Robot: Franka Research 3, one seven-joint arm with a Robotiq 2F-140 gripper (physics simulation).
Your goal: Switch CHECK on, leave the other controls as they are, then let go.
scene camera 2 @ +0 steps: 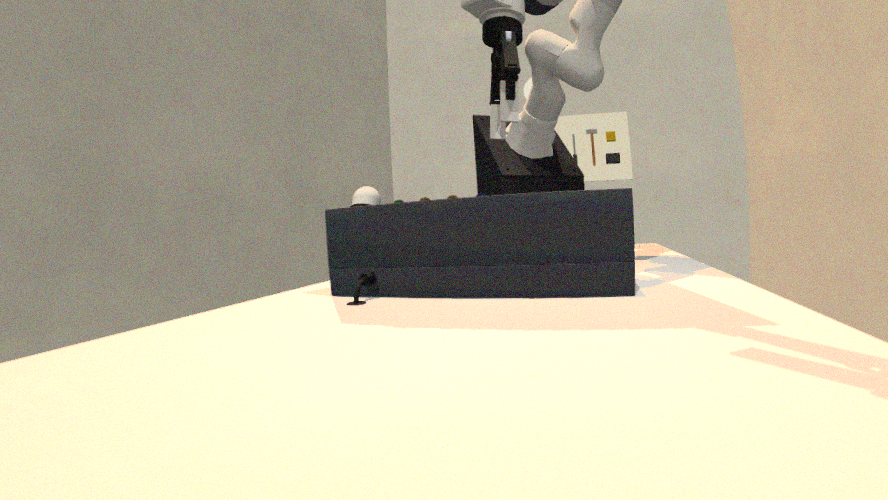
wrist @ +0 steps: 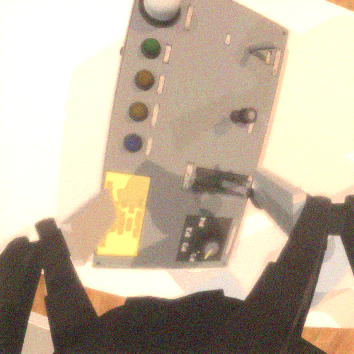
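The grey control panel (wrist: 200, 75) shows from above in the wrist view; its dark box (scene camera 2: 478, 242) shows from the side in the scene view. The labels are too blurred to read, so I cannot tell which control is CHECK. Along the right side are a small lever (wrist: 262, 50), a round black post-like control (wrist: 244, 116), a dark lever switch (wrist: 220, 182) and a rotary knob (wrist: 211, 247) with a yellow pointer. My gripper (scene camera 2: 503, 127) (wrist: 181, 193) is open and empty above the panel, its fingers spread across the end with the lever switch and yellow plate.
A white dome (scene camera 2: 366, 196) (wrist: 161, 7) stands at one panel end, beside green (wrist: 151, 48), amber (wrist: 144, 79), second amber (wrist: 138, 111) and blue (wrist: 133, 143) round controls. A yellow plate (wrist: 132, 235) lies on the panel. A black hooked part (scene camera 2: 366, 280) sticks out of the box.
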